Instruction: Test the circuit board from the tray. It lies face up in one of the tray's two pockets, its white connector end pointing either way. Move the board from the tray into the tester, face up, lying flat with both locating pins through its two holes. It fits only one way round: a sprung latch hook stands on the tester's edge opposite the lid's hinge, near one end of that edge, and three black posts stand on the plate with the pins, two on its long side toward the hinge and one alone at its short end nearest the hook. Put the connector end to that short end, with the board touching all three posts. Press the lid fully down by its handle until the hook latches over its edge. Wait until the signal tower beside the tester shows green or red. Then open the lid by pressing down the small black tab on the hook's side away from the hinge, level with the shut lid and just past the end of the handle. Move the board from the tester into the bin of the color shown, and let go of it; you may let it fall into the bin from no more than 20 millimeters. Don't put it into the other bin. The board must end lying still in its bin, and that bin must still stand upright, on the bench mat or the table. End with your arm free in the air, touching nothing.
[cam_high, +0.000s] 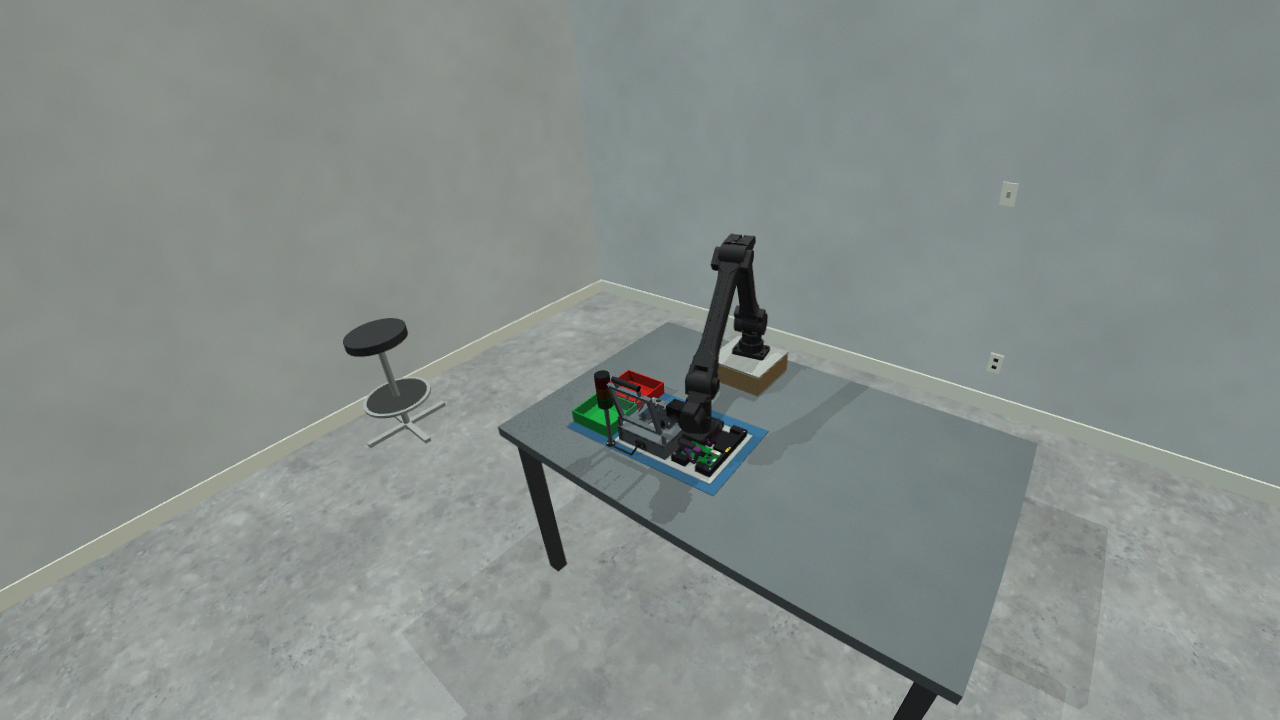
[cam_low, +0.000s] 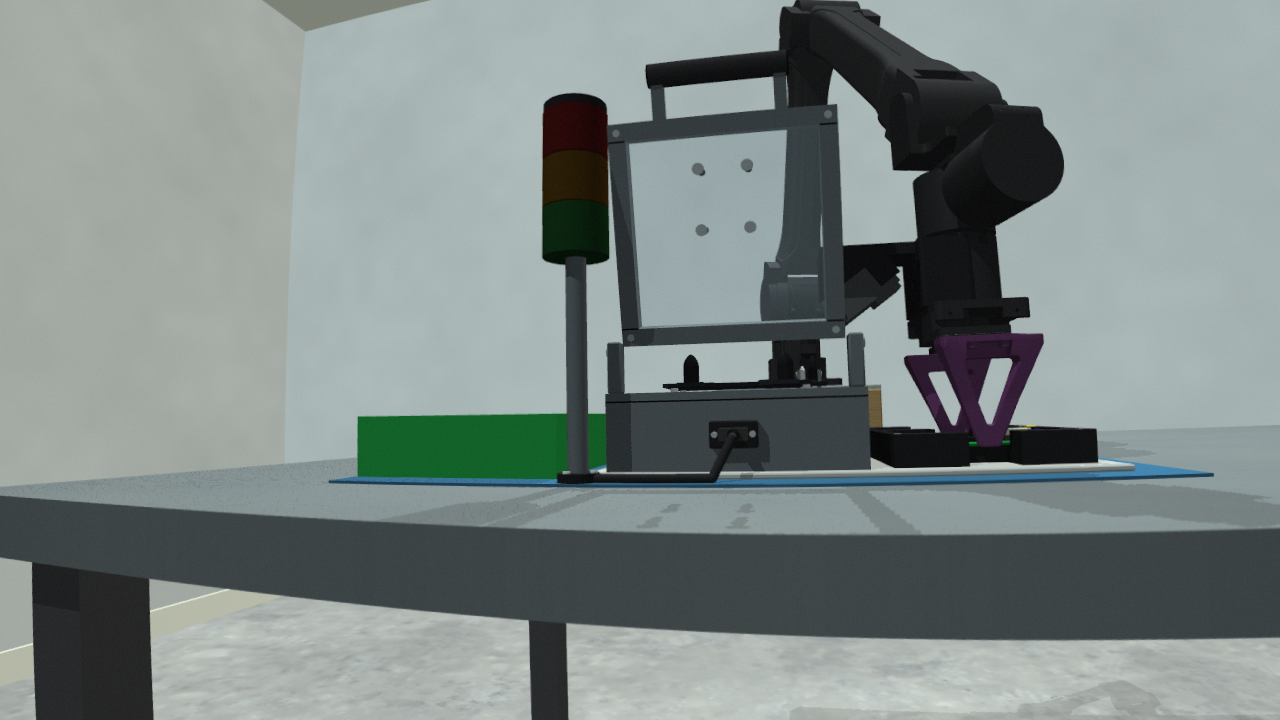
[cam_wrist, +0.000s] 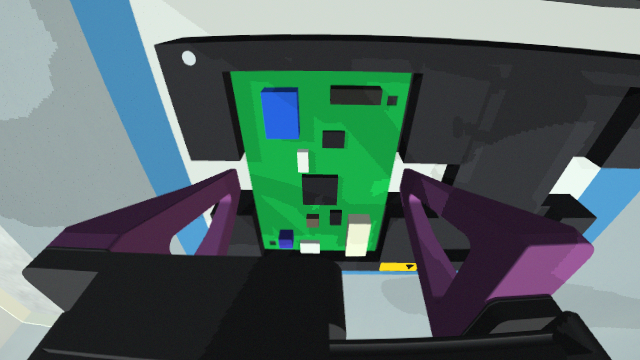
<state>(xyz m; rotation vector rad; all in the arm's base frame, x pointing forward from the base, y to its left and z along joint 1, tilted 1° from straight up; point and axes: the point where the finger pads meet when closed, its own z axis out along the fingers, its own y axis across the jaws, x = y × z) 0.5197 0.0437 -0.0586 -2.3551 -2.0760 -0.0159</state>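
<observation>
Now: the green circuit board right at my hand. Round my hand: black tester plate: 60 mm behind, 160 mm to the right, 50 mm above; then black latch hook: 120 mm behind, 100 mm to the right, 60 mm above; then clear lid: 60 mm ahead, 180 mm to the right, 160 mm above.
</observation>
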